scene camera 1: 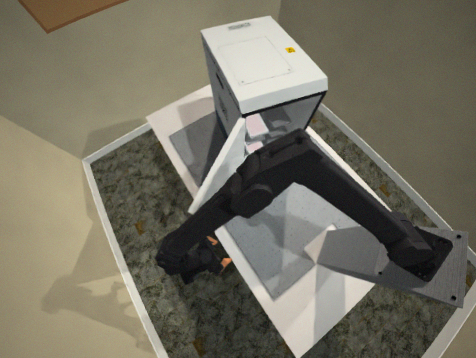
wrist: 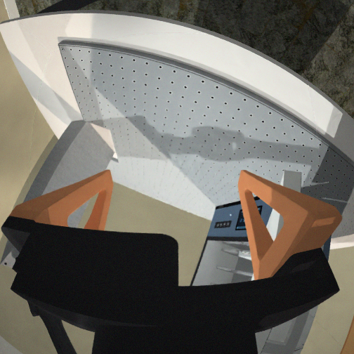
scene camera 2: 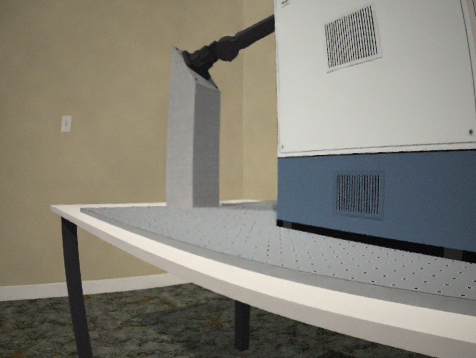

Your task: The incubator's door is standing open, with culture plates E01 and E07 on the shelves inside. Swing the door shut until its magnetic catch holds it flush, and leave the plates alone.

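Places are measured from the arm's base along level axes (x back, y right, z up), in metres.
Where they show: gripper, fingertip midpoint: [scene camera 1: 223, 250]; arm's base, origin of the base link: [scene camera 1: 421, 254] [scene camera 2: 194, 66].
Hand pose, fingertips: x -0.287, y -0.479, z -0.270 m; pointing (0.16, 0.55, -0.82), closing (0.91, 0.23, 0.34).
Observation:
Things, the pixels of their top centre, and the offset from my fingertips. Level surfaces: height alone.
- upper plate, middle of its top: [scene camera 1: 254, 122] dx -0.392, dy +0.376, dz +0.131 m
- lower plate, middle of its top: [scene camera 1: 252, 141] dx -0.392, dy +0.376, dz -0.011 m
- perforated grey board, its level: dz -0.202 m
- white table, its level: dz -0.215 m
The white incubator [scene camera 1: 260, 60] [scene camera 2: 310, 115] [wrist: 225, 227] stands with its front open. Its white door [scene camera 1: 220, 160] [wrist: 292, 178] is swung wide out from the left front edge in scene camera 1; in the wrist view it shows as a narrow pale strip behind the right finger. Two pink-topped plates, an upper plate [scene camera 1: 256, 125] and a lower plate [scene camera 1: 254, 147], lie inside; their labels are not readable. My gripper [scene camera 1: 220, 251] [wrist: 175, 176] is open and empty, beyond the door's free edge and outside the table edge in scene camera 1. The incubator hides it in scene camera 2.
The dark arm [scene camera 1: 320, 165] [scene camera 2: 230, 48] reaches across in front of the incubator from a grey pedestal [scene camera 1: 350, 245] [scene camera 2: 200, 145] [wrist: 62, 165]. A perforated grey board [scene camera 1: 260, 255] [scene camera 2: 200, 230] [wrist: 165, 90] covers much of the white table [scene camera 1: 295, 320] [scene camera 2: 150, 245] [wrist: 150, 35].

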